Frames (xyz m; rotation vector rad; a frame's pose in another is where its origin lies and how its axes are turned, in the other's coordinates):
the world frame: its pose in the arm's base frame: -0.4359 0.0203 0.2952 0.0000 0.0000 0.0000
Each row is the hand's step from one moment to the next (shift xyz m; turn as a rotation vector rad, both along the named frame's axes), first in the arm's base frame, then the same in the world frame.
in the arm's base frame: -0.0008 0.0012 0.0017 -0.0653 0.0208 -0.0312
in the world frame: -0.0008 0.0012 0.0017 -0.0653 0.0208 -0.0312
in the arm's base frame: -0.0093 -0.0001 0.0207 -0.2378 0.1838 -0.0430
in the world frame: -0.0093 -0.0001 0.0207 -0.2378 0.1838 -0.0430
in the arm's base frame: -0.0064 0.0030 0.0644 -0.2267 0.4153 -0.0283
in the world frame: -0.0064 0.0030 0.0644 -0.2267 0.4153 -0.0283
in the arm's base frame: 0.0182 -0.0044 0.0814 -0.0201 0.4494 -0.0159
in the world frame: 0.0182 -0.0044 0.0814 -0.0201 0.4494 -0.0159
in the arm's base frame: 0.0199 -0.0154 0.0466 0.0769 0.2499 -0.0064
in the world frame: 0.0199 -0.0154 0.0466 0.0769 0.2499 -0.0064
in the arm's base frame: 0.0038 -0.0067 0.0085 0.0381 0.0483 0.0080
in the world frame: 0.0038 -0.0067 0.0085 0.0381 0.0483 0.0080
